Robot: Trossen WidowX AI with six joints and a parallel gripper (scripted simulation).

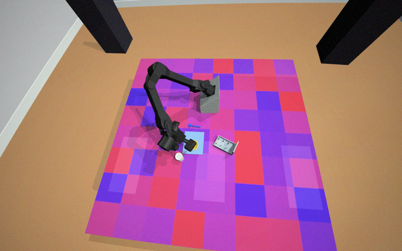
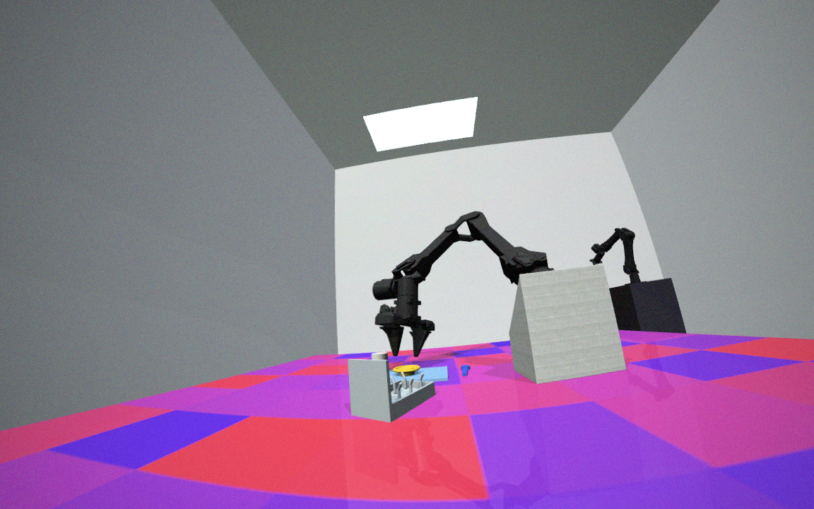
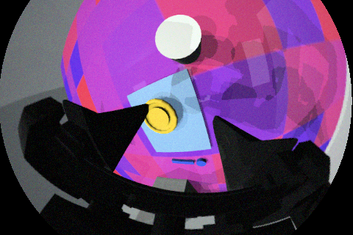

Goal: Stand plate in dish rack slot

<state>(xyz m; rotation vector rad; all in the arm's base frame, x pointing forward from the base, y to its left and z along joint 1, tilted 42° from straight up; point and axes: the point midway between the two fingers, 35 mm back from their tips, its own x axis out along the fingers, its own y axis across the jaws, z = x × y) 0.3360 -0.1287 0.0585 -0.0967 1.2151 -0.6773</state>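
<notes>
Right now my gripper tip is 1 cm past the yellow plate, 5 cm to the right of it and 2 cm above it. From my gripper tip the other things lie so: white cup 8 cm ahead, 2 cm to the right, 2 cm below; then light blue mat 3 cm behind, 4 cm to the left, 4 cm below; then blue spoon 14 cm behind, 3 cm to the left, 4 cm below.
</notes>
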